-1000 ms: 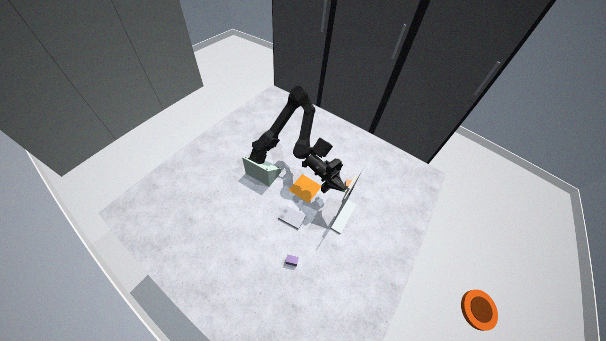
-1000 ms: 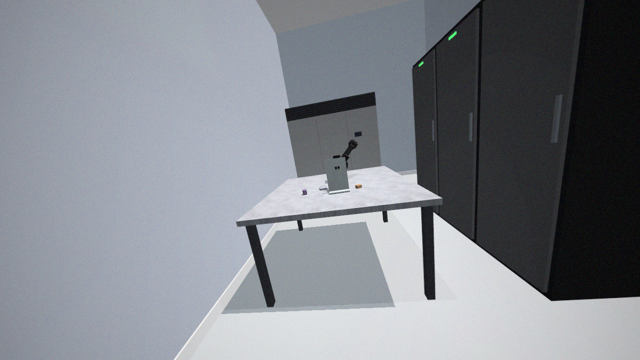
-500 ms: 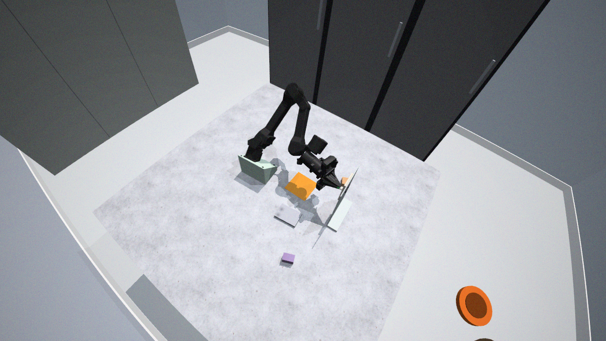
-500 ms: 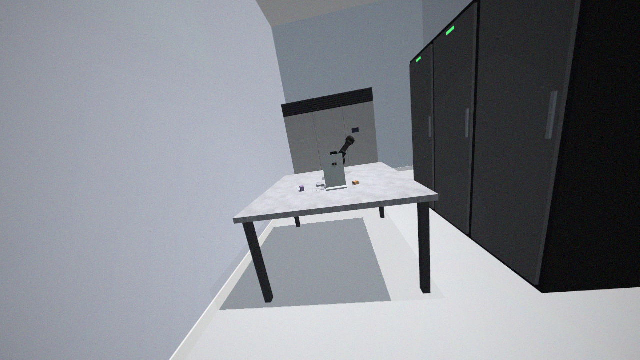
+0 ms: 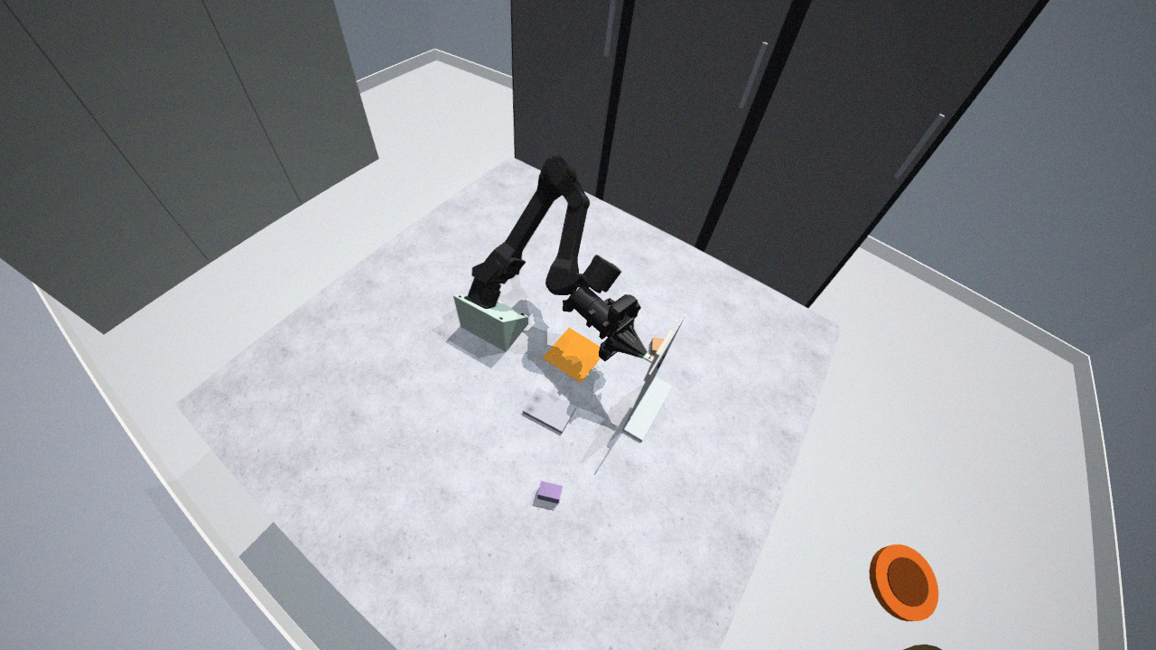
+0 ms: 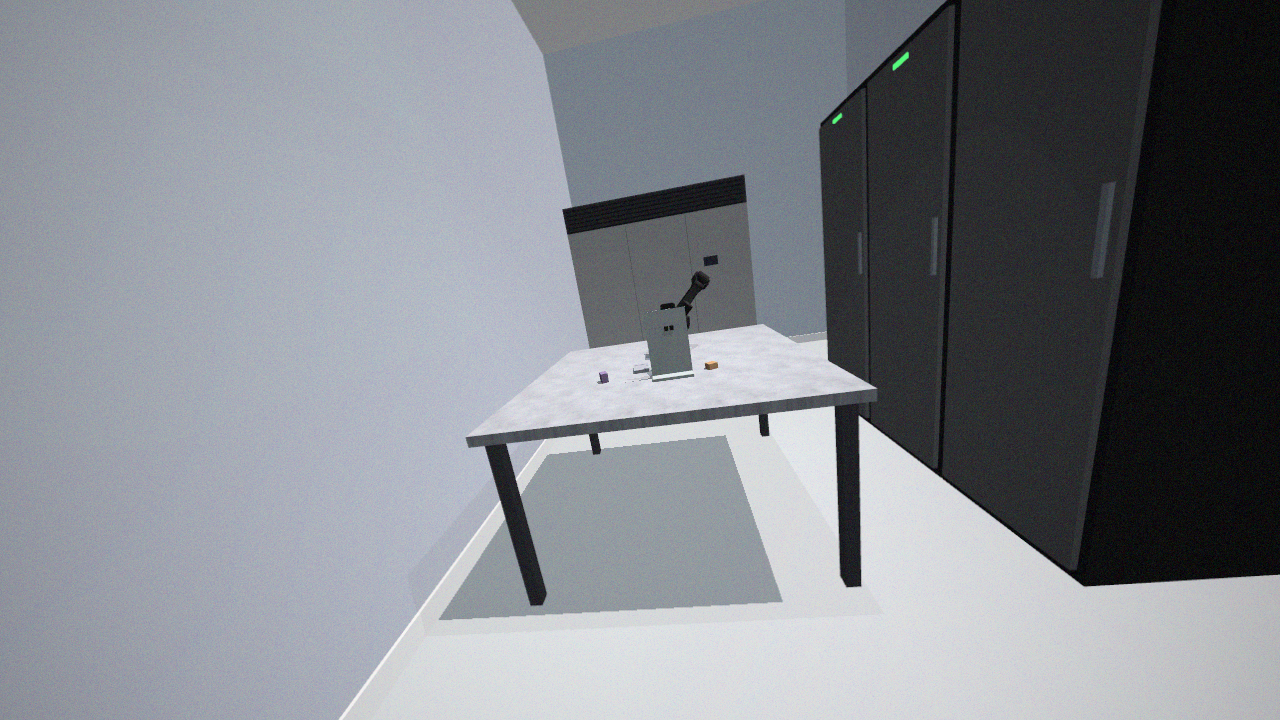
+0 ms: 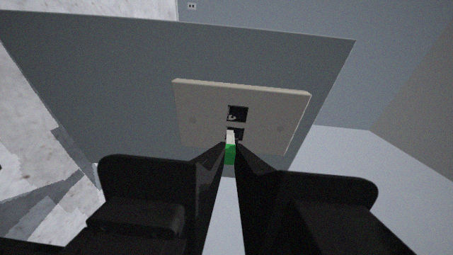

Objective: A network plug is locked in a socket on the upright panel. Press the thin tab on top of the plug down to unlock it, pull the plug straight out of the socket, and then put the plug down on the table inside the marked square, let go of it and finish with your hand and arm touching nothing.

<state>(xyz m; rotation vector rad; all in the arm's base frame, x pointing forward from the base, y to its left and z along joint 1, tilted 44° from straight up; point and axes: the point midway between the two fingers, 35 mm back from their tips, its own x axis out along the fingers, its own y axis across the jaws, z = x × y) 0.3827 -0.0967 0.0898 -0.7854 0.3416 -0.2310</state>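
My gripper tip is now 20 cm above the orange marked square, 17 cm past it and 5 cm to the right of it. Round my gripper tip: upright panel 7 cm below, 4 cm ahead; tan block 19 cm below, 17 cm to the left, 2 cm ahead; network plug right at my gripper tip.
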